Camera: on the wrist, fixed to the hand. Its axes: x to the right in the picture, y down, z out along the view.
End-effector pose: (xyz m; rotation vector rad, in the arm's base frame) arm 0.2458 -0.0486 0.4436 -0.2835 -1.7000 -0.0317
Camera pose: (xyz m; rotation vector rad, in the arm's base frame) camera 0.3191 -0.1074 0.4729 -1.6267 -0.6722 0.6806
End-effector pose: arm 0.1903 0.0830 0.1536 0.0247 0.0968 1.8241
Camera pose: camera 0.2264 0.0995 0.0635 0.6477 -0.0624 -2.8023
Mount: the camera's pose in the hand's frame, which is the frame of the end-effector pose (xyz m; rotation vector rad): 0.0099 -0.0461 -0.0864 -0.3556 0.4610 1.5366
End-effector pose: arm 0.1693 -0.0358 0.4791 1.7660 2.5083 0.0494
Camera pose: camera 0.1159 -0.0407 0.5616 -2.8470 -0.5064 -0.8576
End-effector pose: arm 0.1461 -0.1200 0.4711 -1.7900 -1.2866 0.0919
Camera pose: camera 0.1626 -0.1629 0.5581 -2.4981 0.6135 0.2763
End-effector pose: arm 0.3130 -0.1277 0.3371 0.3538 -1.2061 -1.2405
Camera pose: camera 0.3597 -0.1854 0.2725 -0.5006 -0.5086 0.0271
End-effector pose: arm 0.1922 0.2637 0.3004 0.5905 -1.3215 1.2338
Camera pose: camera 0.2654 0.3294 0.3035 -1.1681 -1.4684 2.0223
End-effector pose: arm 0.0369 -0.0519 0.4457 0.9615 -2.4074 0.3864
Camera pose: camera 0.0939 -0.0524 0.5259 -1.1491 -2.1511 0.5410
